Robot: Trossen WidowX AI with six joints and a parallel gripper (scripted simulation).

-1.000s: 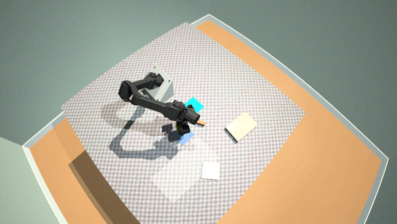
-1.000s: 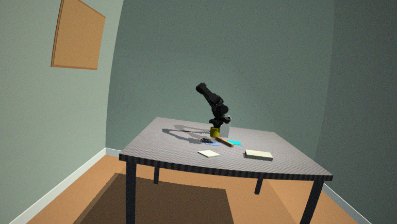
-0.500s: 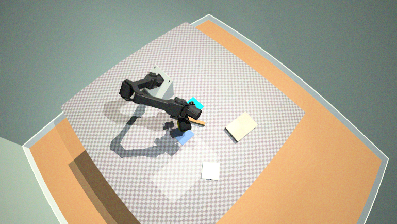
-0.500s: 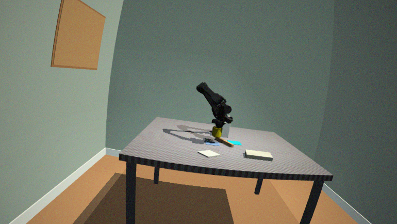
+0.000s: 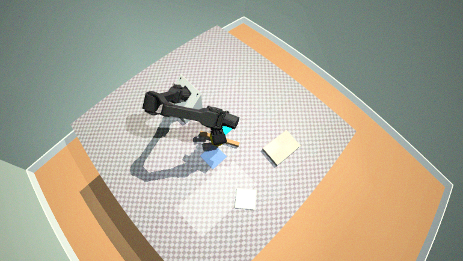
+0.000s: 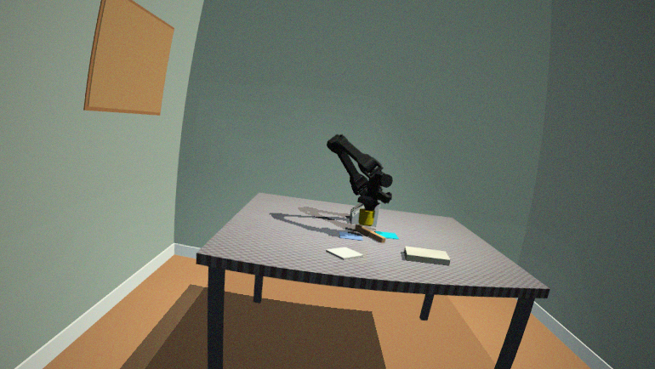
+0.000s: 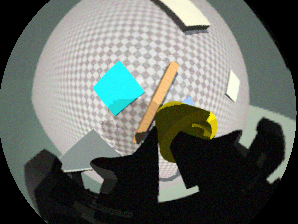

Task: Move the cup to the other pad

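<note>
Right now my gripper tip is 100 mm to the right of the cyan pad, 90 mm above it and 50 mm past it. Also, from my gripper tip: light blue pad 90 mm below, 70 mm to the right, 70 mm ahead; then yellow cup 20 mm ahead, 10 mm to the right; then wooden bar 80 mm below, 10 mm to the left, 10 mm ahead.
</note>
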